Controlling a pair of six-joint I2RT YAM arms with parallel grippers.
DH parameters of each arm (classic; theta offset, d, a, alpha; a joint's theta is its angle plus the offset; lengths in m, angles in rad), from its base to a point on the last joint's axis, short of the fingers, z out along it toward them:
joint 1: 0 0.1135 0.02 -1.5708
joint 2: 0 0 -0.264 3.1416
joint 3: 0.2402 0 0.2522 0
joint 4: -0.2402 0 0.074 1.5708
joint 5: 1.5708 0 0 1.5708
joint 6: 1.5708 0.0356 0 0
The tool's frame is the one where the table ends.
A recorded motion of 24 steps. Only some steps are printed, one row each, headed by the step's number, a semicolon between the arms.
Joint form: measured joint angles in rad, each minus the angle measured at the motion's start. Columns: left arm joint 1, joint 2, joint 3, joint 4, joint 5, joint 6; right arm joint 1, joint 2, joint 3, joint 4, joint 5, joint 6.
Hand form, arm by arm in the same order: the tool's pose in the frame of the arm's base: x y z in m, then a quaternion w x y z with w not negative. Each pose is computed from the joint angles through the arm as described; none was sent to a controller.
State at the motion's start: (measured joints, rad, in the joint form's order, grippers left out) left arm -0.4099 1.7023 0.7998 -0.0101 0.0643 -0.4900; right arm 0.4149 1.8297 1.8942 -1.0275 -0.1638 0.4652
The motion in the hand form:
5: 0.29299 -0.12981 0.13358 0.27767 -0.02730 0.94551 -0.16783; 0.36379 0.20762 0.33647 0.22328 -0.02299 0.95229 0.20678
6: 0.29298 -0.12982 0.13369 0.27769 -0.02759 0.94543 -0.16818; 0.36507 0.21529 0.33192 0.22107 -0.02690 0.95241 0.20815
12: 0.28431 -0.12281 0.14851 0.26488 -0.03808 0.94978 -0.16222; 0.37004 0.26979 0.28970 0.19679 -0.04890 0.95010 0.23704
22: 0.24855 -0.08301 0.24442 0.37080 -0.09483 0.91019 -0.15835; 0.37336 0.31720 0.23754 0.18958 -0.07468 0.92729 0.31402
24: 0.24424 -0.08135 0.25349 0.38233 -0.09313 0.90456 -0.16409; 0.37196 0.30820 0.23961 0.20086 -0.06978 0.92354 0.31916
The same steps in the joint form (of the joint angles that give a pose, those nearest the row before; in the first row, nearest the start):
5: 0.0000 -0.0004 0.0000 -0.0004 0.0000 0.0004; 0.0908 0.1038 0.0645 0.0332 0.0111 0.0397
6: 0.0000 -0.0008 0.0000 -0.0004 0.0004 -0.0004; 0.1053 0.1213 0.0705 0.0435 0.0126 0.0454
12: 0.0095 -0.0729 0.0011 -0.1034 0.0000 -0.0114; 0.2010 0.2396 0.0706 0.1640 -0.0179 0.1045
22: 0.0851 -0.4677 0.0179 -0.3140 -0.0828 -0.0343; 0.2689 0.3353 -0.0183 0.4509 -0.1209 0.1633
24: 0.0862 -0.5009 0.0240 -0.3250 -0.0801 -0.0317; 0.2564 0.2968 -0.0775 0.4959 -0.1205 0.1644

